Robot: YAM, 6 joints.
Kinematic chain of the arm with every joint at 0, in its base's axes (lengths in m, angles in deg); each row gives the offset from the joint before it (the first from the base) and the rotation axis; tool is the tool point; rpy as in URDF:
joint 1: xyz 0 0 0.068 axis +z
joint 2: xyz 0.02 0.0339 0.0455 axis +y
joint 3: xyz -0.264 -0.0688 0 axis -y
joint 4: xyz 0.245 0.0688 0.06 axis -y
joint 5: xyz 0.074 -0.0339 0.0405 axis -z
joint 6: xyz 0.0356 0 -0.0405 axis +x
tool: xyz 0 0 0 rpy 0 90 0
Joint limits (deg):
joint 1: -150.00..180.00
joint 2: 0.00..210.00
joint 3: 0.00..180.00
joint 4: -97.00..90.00
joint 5: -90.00..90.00
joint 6: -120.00..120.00
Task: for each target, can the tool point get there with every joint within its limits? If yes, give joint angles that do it. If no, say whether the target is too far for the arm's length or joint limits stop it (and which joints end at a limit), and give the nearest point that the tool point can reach.
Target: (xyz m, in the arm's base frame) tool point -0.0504 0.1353 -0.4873
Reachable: no: joint limits stop it (at a limit: joint 2) | nearest point -0.0594 0.1594 -0.3717 | short by 0.118 m
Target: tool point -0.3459 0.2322 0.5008
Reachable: yes | joints 142.68 106.50 120.70 -5.01 -44.65 -79.41
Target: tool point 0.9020 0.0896 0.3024
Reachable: no: too far | nearest point 0.6290 0.0625 0.2439 | short by 0.281 m
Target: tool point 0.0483 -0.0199 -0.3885
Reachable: no: joint limits stop it (at a limit: joint 2) | nearest point 0.0730 -0.0301 -0.3381 | short by 0.057 m
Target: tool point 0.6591 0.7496 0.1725
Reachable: no: too far | nearest point 0.4257 0.4842 0.1512 | short by 0.354 m
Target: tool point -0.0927 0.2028 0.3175
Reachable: yes | joints 122.18 57.73 45.68 -4.55 56.27 -77.46
